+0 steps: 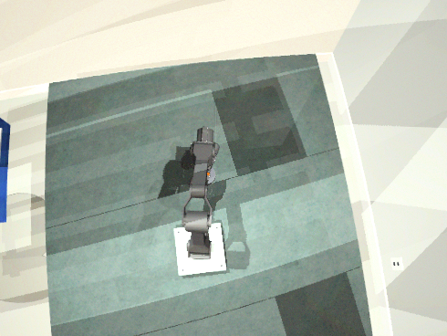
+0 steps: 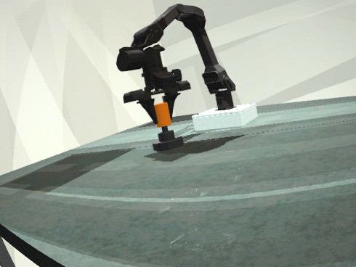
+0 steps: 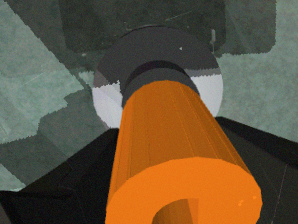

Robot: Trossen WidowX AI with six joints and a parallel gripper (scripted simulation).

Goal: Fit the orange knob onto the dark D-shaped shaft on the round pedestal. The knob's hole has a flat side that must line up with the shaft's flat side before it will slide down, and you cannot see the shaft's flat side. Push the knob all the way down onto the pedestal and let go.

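My gripper tip is 2 cm below the orange knob. Also, from my gripper tip: dark pedestal 4 cm below.
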